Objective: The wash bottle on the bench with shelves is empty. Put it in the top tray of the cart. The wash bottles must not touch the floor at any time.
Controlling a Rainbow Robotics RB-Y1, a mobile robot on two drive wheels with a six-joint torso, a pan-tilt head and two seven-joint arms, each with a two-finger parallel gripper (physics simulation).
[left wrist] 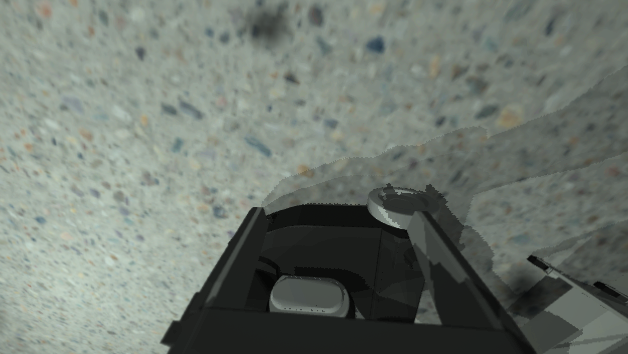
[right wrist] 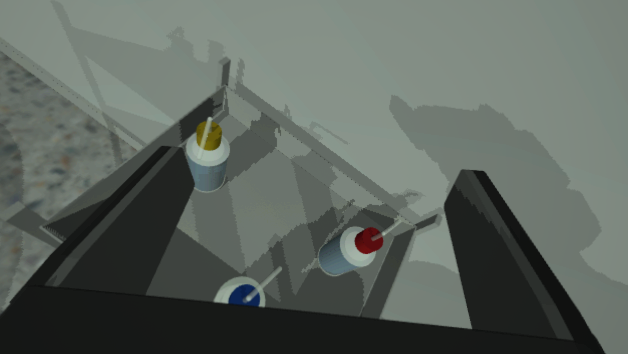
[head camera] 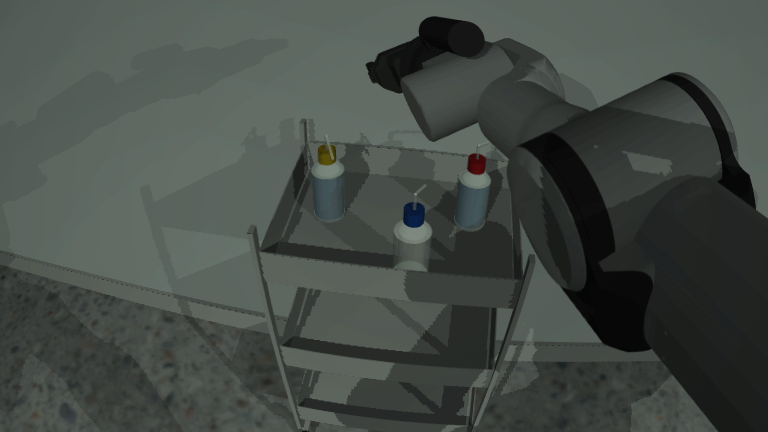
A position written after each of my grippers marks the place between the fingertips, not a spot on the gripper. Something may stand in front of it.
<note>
In view: my left gripper (left wrist: 335, 218), my right gripper (head camera: 407, 53) and a wash bottle (head camera: 412, 235).
The wash bottle shows as well in the right wrist view (right wrist: 240, 290). My right gripper shows as well in the right wrist view (right wrist: 317, 176). The left wrist view does not show the wash bottle: it is out of frame.
</note>
